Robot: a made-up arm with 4 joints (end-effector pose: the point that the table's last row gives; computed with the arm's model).
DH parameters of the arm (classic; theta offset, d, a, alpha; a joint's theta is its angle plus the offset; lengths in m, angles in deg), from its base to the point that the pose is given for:
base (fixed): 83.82 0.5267 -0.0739 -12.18
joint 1: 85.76 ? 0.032 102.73
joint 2: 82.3 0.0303 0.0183 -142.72
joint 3: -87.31 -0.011 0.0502 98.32
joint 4: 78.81 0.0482 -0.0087 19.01
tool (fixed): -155.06 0.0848 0 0
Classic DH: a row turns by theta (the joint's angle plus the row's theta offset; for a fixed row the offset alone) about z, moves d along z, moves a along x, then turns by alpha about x.
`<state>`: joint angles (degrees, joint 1 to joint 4).
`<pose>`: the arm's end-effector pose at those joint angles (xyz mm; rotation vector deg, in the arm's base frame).
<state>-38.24 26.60 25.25 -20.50</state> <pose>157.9 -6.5 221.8 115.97 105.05 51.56</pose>
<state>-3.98 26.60 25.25 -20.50</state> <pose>100.5 35.8 208.5 82.20 141.67 49.96</pose>
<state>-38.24 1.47 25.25 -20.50</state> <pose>175.2 -23.7 250.6 90.76 99.21 44.58</pose>
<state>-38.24 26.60 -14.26 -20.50</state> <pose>75.1 15.0 178.6 -125.63 -103.27 -18.83</pose>
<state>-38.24 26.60 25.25 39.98</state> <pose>161.6 -35.4 219.7 158.47 29.08 45.67</pose>
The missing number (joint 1, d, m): -0.2254
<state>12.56 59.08 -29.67 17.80</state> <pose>-81.6 -37.8 192.3 -104.96 -97.63 57.63</pose>
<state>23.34 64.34 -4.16 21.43</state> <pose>-51.1 -27.0 168.8 -110.89 -111.15 37.05</pose>
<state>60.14 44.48 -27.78 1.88</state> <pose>-51.4 -138.8 177.8 -48.16 -155.24 63.64</pose>
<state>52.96 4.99 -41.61 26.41</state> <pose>16.7 -111.5 161.2 72.98 132.66 -24.73</pose>
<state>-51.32 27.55 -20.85 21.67</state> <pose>79.5 0.9 174.0 -160.54 -37.53 3.42</pose>
